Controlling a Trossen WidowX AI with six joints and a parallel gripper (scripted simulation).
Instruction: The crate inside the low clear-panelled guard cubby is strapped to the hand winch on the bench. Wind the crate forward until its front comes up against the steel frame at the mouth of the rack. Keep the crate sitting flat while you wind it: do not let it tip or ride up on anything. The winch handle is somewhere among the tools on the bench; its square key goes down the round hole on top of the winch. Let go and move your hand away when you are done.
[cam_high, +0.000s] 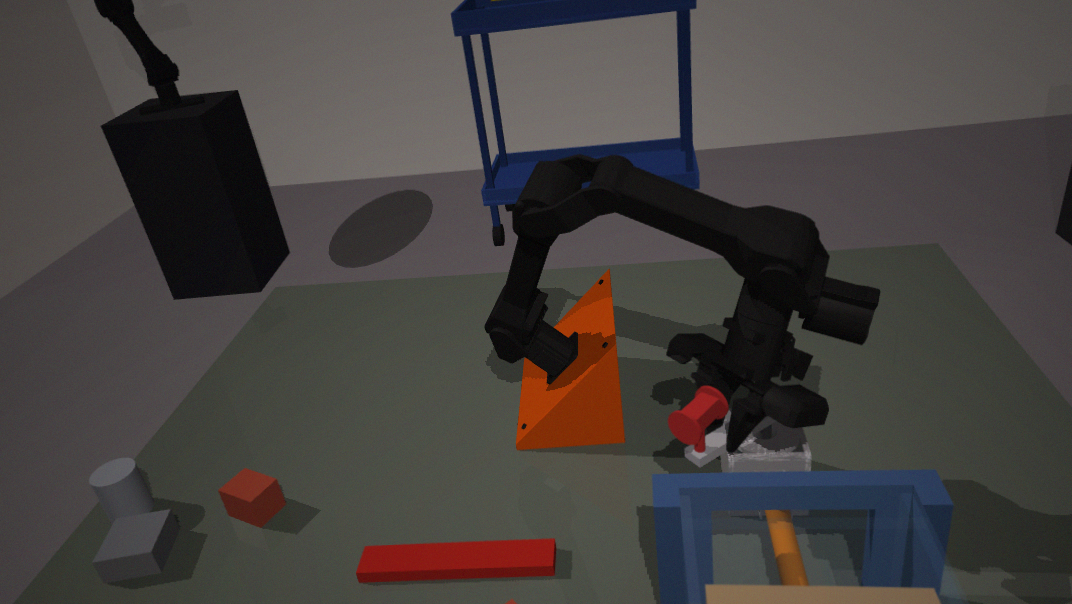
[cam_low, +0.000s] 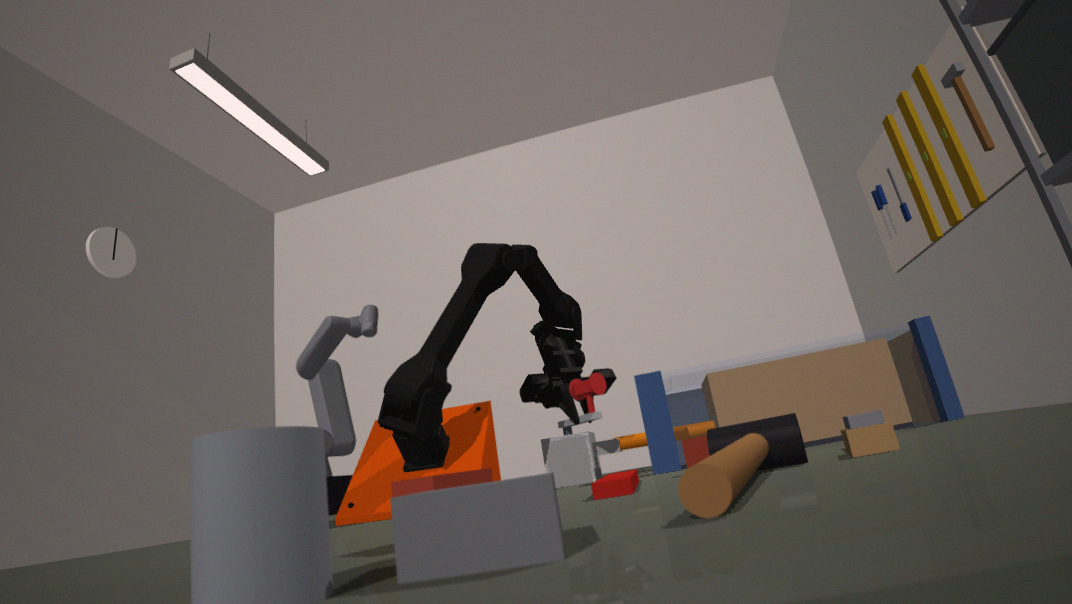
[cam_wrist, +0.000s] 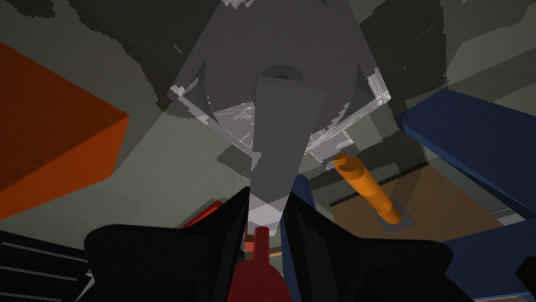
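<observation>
The grey crank arm lies 20 mm above my gripper tip. Also, from my gripper tip: frame 120 mm ahead, 50 mm to the left; then grey winch 70 mm below, 60 mm behind, 50 mm to the left; then red knob 50 mm above, 30 mm to the right, 20 mm ahead.
</observation>
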